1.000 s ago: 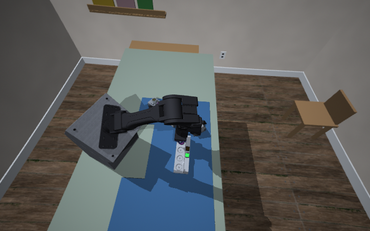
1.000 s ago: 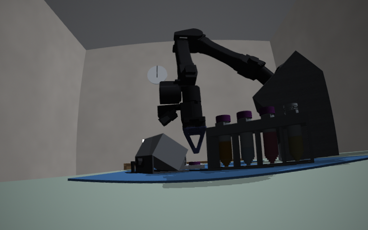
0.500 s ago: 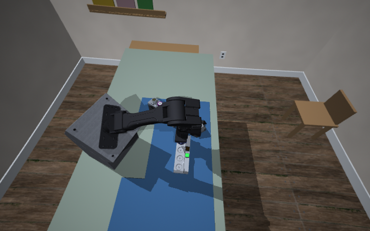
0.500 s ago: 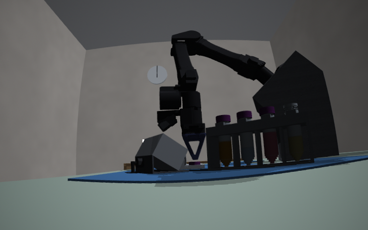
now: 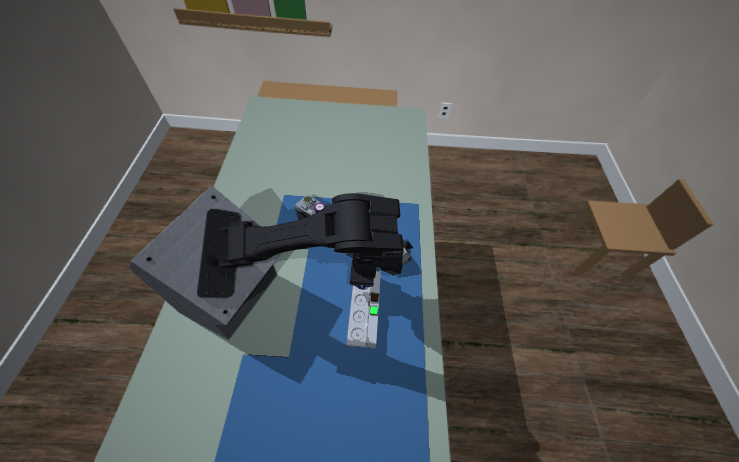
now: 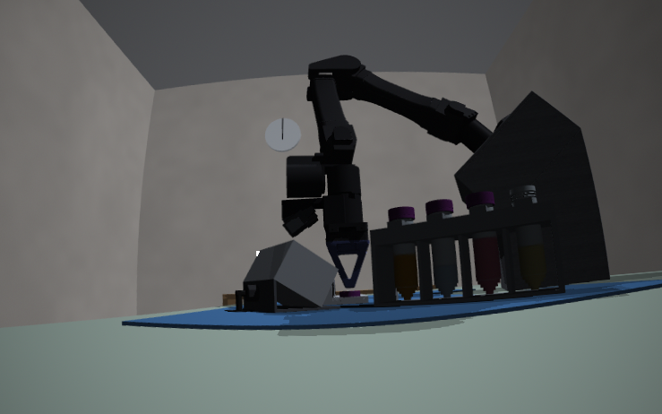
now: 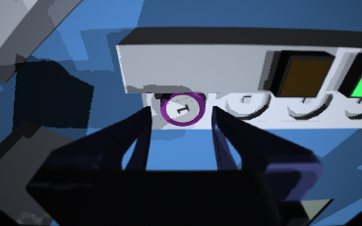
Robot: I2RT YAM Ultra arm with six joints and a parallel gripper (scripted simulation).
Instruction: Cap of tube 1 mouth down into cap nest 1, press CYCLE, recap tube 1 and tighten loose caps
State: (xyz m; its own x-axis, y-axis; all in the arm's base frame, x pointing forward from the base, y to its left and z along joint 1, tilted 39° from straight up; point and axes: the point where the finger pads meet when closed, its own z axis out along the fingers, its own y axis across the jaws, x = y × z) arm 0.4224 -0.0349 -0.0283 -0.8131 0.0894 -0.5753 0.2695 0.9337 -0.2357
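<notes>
My hand is 28 cm to the right of the threaded neck of tube 1, 12 cm past it and 8 cm below it. Round my hand: green ready key 10 cm ahead, 6 cm to the left, 3 cm above; key desk 11 cm ahead, 8 cm to the left, 2 cm above; blue cycle key 11 cm to the left, 9 cm ahead, 3 cm above.
</notes>
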